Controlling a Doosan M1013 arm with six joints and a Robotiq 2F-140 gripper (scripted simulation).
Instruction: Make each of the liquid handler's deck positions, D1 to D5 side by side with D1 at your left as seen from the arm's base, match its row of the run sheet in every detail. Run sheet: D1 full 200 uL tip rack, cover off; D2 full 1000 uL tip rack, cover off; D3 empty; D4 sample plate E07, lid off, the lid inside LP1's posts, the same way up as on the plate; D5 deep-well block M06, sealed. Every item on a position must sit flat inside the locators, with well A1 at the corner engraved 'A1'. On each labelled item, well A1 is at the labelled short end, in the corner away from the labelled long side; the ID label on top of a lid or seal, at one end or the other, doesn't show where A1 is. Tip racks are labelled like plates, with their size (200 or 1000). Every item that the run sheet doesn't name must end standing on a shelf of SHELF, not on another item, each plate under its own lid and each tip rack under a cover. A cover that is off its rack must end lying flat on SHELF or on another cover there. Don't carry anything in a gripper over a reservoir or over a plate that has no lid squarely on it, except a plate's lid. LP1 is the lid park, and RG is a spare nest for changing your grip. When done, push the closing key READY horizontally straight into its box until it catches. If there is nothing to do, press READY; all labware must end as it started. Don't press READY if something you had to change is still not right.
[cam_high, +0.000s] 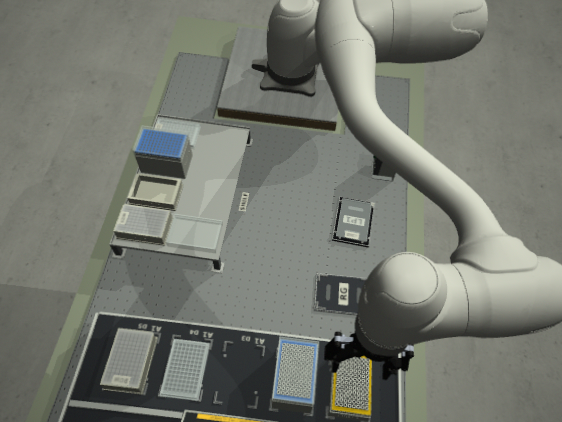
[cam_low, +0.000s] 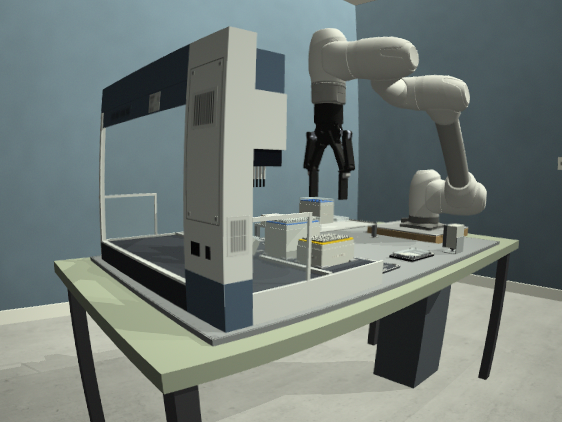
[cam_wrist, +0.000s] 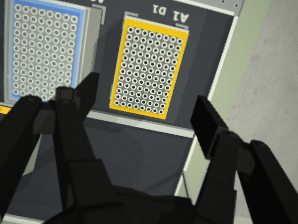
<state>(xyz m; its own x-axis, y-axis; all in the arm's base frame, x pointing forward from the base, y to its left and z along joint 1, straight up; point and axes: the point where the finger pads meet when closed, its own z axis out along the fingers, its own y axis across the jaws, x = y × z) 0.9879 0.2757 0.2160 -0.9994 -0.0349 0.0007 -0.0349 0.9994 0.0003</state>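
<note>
Right now the yellow-rimmed tip rack is 1 cm ahead of my hand, 1 cm to the left of it and 14 cm below it. Round my hand: blue-rimmed tip rack (13 cm to the right, 12 cm below); liquid handler's tall frame (37 cm ahead, 6 cm to the left, 3 cm above); RG nest (25 cm behind, 3 cm to the right, 24 cm below).
</note>
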